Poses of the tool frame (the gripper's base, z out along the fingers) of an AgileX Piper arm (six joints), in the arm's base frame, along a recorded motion.
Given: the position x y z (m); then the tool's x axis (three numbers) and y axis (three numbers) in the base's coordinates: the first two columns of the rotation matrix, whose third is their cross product.
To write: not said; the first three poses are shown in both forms.
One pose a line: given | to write
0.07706, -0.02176, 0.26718, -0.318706, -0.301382, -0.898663, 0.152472, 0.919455, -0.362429 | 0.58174, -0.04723, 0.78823, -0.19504, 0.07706, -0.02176, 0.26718
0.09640, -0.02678, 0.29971, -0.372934, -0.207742, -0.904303, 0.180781, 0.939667, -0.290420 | 0.55988, -0.00832, 0.81017, -0.17349, 0.09640, -0.02678, 0.29971
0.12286, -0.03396, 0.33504, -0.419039, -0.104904, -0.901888, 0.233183, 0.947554, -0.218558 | 0.53757, 0.03875, 0.82753, -0.15723, 0.12286, -0.03396, 0.33504
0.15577, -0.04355, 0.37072, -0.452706, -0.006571, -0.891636, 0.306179, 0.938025, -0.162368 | 0.51543, 0.08931, 0.83865, -0.15169, 0.15577, -0.04355, 0.37072
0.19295, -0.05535, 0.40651, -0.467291, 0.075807, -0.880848, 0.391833, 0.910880, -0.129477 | 0.49705, 0.13891, 0.84165, -0.15895, 0.19295, -0.05535, 0.40651
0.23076, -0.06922, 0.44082, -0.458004, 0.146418, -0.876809, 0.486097, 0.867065, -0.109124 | 0.48497, 0.18922, 0.83567, -0.17510, 0.23076, -0.06922, 0.44082
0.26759, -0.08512, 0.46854, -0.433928, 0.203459, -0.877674, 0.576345, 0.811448, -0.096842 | 0.47648, 0.23664, 0.82382, -0.19564, 0.26759, -0.08512, 0.46854
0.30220, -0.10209, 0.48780, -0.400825, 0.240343, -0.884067, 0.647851, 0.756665, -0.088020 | 0.47351, 0.27455, 0.80878, -0.21515, 0.30220, -0.10209, 0.48780
